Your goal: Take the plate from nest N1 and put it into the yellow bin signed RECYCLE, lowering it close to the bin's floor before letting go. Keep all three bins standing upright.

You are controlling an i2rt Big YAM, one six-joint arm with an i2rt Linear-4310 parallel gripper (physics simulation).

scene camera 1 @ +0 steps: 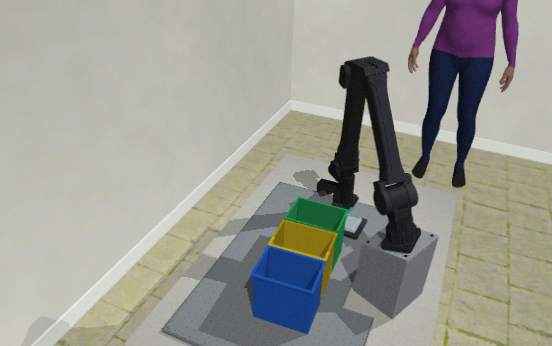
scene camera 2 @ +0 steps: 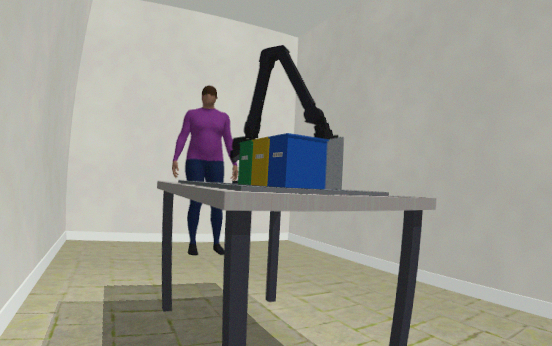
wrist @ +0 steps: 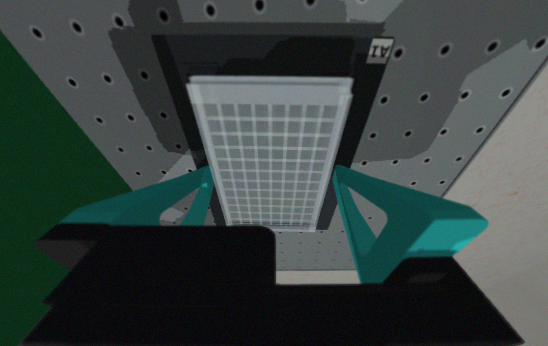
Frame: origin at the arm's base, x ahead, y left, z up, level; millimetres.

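Seen in the pictures: gripper, fingertip midpoint: (wrist: pixel 273 172); arm's base, origin of the base link: (scene camera 1: pixel 401 240).
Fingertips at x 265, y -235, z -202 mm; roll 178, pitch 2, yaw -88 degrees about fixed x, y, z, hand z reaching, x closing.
Observation:
Offsets run from my fingertips to a thing's top centre. Level surfaces: height alone.
A clear gridded plate @[dx +1, dy +2, dz +13 mm] (scene camera 1: pixel 353 224) (wrist: pixel 272 160) lies flat in a dark nest @[dx +1, dy +2, dz +2 mm] (scene camera 1: pixel 355 235) (wrist: pixel 172 55), whose corner tag reads A1; no N1 marking is legible. My gripper (scene camera 1: pixel 351 208) (wrist: pixel 273 172) is open and empty, pointing down over the plate. In the wrist view its teal fingertips stand on either side of the plate's long edges; their height above it is hard to tell. The yellow bin @[dx +2, dy +340, dz +167 mm] (scene camera 1: pixel 303 240) (scene camera 2: pixel 260 172) stands upright between the green bin @[dx +21, dy +208, dz +167 mm] (scene camera 1: pixel 318 214) (scene camera 2: pixel 245 172) and the blue bin @[dx -20, dy +468, dz +167 mm] (scene camera 1: pixel 285 305) (scene camera 2: pixel 306 162), both upright. The bin signs are too small to read.
The green bin is the closest to the nest and my gripper. The grey base block (scene camera 1: pixel 392 272) (scene camera 2: pixel 335 165) of the arm stands beside the bins. Bins and nest are on a perforated board @[dz -14 mm] (scene camera 1: pixel 200 312) on the table (scene camera 2: pixel 325 201). A person (scene camera 1: pixel 467 30) (scene camera 2: pixel 207 135) stands behind the table.

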